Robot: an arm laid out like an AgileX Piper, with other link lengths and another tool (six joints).
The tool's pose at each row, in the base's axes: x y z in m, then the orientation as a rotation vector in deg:
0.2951, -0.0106, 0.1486, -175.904, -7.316, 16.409
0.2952, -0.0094, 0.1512, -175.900, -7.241, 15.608
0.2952, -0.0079, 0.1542, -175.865, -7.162, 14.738
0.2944, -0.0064, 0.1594, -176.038, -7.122, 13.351
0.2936, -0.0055, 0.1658, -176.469, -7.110, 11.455
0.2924, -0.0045, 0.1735, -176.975, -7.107, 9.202
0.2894, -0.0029, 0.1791, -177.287, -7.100, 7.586
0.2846, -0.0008, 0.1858, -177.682, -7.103, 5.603
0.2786, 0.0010, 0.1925, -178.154, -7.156, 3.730
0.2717, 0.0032, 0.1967, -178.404, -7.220, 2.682
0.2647, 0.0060, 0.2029, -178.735, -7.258, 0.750
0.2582, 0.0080, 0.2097, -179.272, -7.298, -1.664
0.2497, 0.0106, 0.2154, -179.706, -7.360, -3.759
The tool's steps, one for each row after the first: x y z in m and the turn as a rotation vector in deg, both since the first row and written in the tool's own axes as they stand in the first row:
-0.0003, -0.0013, -0.0025, 0.061, 0.521, 0.027
-0.0007, -0.0030, -0.0054, 0.153, 1.086, 0.051
-0.0023, -0.0049, -0.0103, 0.056, 1.988, 0.062
-0.0042, -0.0063, -0.0164, -0.291, 3.220, 0.074
-0.0066, -0.0078, -0.0236, -0.724, 4.677, 0.083
-0.0105, -0.0100, -0.0285, -1.002, 5.718, 0.088
-0.0162, -0.0129, -0.0341, -1.376, 6.990, 0.090
-0.0231, -0.0156, -0.0394, -1.852, 8.183, 0.074
-0.0305, -0.0186, -0.0422, -2.116, 8.848, 0.043
-0.0382, -0.0223, -0.0468, -2.483, 10.074, 0.022
-0.0456, -0.0252, -0.0522, -3.091, 11.593, 0.018
-0.0548, -0.0288, -0.0561, -3.616, 12.904, -0.004

